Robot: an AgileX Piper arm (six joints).
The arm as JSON. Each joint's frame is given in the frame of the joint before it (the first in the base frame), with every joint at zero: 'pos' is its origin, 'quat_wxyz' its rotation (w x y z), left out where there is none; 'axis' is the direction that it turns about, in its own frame. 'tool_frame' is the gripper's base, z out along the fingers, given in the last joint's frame.
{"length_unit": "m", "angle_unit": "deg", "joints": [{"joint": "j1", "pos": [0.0, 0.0, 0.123], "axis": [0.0, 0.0, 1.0]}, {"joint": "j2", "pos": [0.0, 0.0, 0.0], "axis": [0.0, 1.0, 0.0]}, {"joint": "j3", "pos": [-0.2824, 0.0, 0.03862], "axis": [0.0, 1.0, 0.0]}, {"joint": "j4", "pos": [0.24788, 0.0, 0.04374], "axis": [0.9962, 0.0, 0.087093]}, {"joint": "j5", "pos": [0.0, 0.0, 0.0], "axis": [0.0, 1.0, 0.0]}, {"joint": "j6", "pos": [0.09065, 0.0, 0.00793], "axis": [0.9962, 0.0, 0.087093]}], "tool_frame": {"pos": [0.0, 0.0, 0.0], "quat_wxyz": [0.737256, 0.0, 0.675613, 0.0]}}
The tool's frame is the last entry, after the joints.
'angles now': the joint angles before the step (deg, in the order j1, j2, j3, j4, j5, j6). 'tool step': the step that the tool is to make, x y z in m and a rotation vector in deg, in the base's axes. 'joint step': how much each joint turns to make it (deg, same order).
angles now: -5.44, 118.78, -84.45, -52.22, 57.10, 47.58
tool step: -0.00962, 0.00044, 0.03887, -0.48, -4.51, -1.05
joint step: 0.00, -5.41, 0.00, 0.49, 1.29, -0.11
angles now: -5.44, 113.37, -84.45, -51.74, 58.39, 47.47
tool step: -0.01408, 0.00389, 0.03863, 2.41, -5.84, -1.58
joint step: 0.00, -5.96, 0.00, 3.33, 0.56, -0.01
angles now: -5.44, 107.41, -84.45, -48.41, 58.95, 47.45
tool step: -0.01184, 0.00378, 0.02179, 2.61, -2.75, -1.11
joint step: 0.00, -3.72, 0.00, 3.47, 1.04, -0.82
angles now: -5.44, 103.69, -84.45, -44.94, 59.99, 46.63
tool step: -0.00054, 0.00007, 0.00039, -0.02, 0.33, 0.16
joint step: 0.00, -0.08, 0.00, 0.14, 0.19, -0.45
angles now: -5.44, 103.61, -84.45, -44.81, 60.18, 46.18
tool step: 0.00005, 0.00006, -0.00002, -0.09, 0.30, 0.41
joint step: 0.00, -0.01, 0.00, 0.05, -0.05, -0.54
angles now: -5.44, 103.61, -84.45, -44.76, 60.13, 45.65
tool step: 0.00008, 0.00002, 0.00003, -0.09, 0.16, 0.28
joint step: 0.00, 0.00, 0.00, -0.01, -0.07, -0.32
